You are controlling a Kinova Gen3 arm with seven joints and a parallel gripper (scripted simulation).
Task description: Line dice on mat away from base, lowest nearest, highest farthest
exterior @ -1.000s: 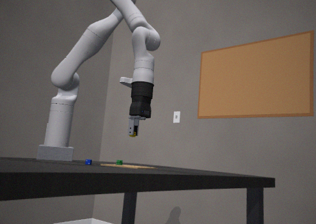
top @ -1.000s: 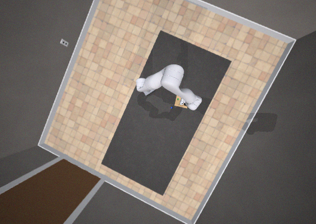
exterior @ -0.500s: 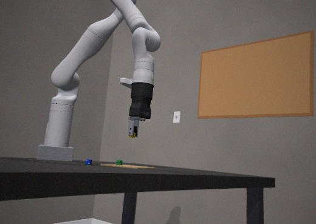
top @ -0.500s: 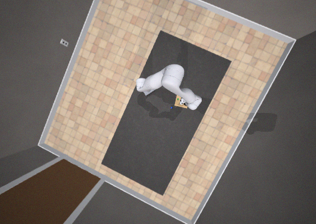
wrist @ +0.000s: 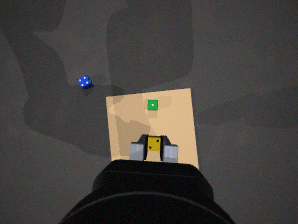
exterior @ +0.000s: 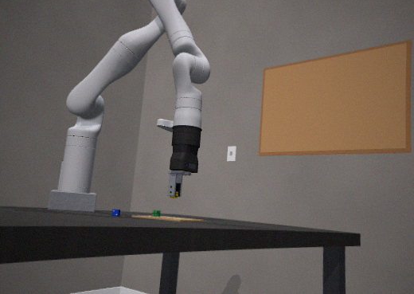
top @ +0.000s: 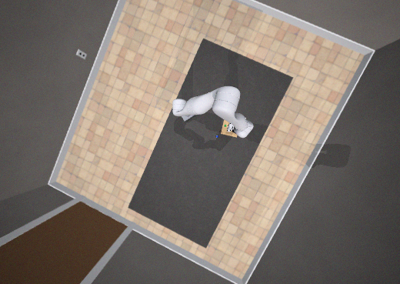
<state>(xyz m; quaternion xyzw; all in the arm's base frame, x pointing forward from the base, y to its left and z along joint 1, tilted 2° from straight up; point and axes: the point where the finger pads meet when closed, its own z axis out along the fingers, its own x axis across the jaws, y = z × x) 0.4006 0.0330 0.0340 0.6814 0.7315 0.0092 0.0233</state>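
The mat lies 80 mm below my hand. Also, from my hand: green die 70 mm below, 50 mm behind, 10 mm to the right; then blue die 120 mm to the right, 70 mm below, 70 mm behind; then yellow die 10 mm below.
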